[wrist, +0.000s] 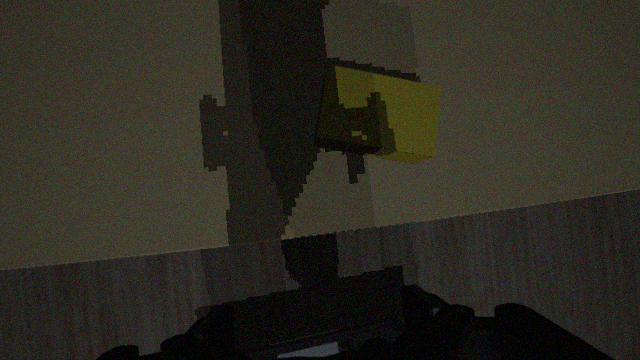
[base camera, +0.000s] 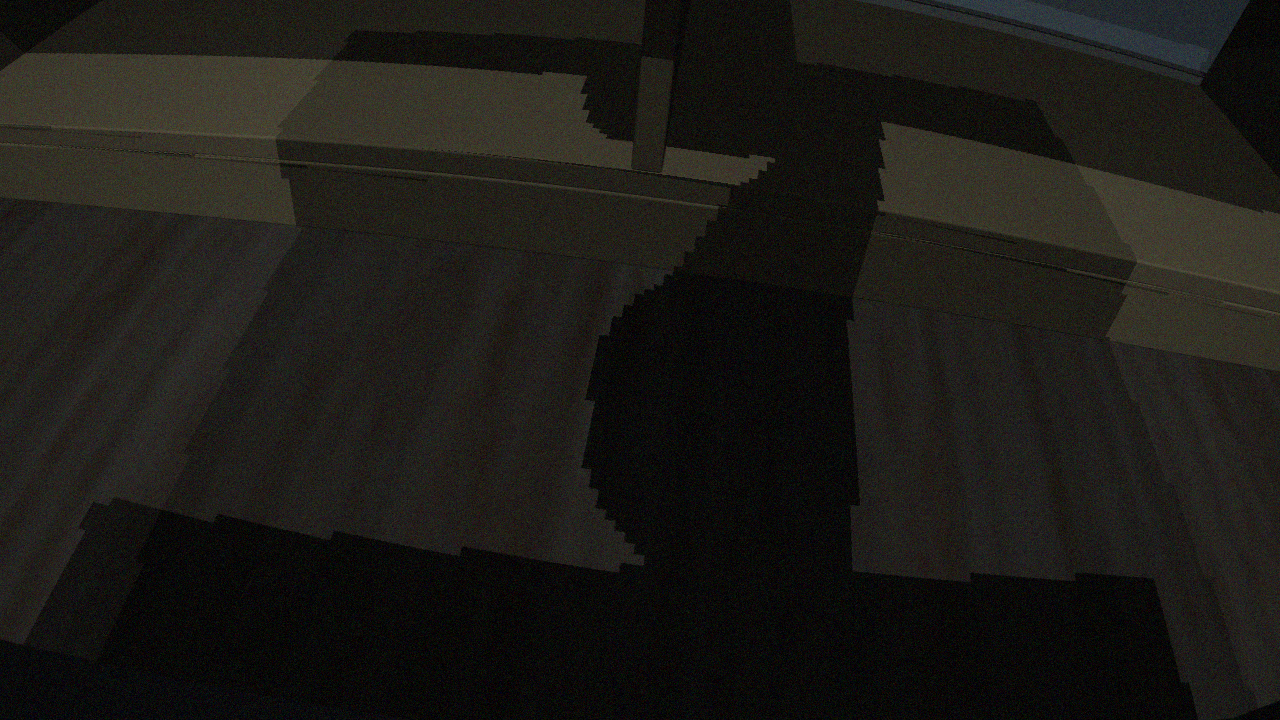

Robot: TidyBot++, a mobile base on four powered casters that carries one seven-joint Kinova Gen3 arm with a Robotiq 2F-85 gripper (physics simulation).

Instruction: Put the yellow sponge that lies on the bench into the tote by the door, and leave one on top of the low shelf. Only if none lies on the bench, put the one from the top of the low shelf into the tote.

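Places are measured from the arm's base along level axes (x right, y ahead, z up), in centimetres.
Pixels of known places: gripper, fingertip midpoint: (wrist: 318,315).
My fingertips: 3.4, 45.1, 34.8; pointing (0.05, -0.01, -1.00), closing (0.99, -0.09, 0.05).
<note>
For each thing: its middle in the pictures, then the offset to it from my fingertips, as dx, dy, dz. "spot": a spot on its surface instead. Level surfaces: height alone.
- yellow sponge, body centre: (wrist: 374,117) +8.4, +11.8, -11.2
- wide pale top, its level: dz -13.4
- upright divider, surface spot: (base camera: 651,111) spot: -3.2, +2.6, -62.2
- long bottom board, its level: dz -66.5
- unit's front plinth, surface spot: (base camera: 501,210) spot: -12.5, +3.3, -70.9
- wood-grain floor, its level: dz -74.4
A yellow sponge (wrist: 412,117) lies on a wide pale top (wrist: 125,150) in the wrist view, right of centre, partly under the gripper's shadow. The top seems to belong to the open-fronted low unit in the base view, which looks like the low shelf, with an upright divider (base camera: 651,111) and a long bottom board (base camera: 447,107). My gripper (wrist: 318,315) is open at the bottom of the wrist view, with nothing between its fingers. It is above and in front of the top, apart from the sponge. The tote and the bench cannot be made out.
The unit's front plinth (base camera: 501,210) runs across the base view above the wood-grain floor (base camera: 402,402). The arm's dark shadow falls over floor and unit. A bluish surface (base camera: 1118,35) shows at the upper right. The dark robot base (wrist: 320,310) shows below the gripper.
</note>
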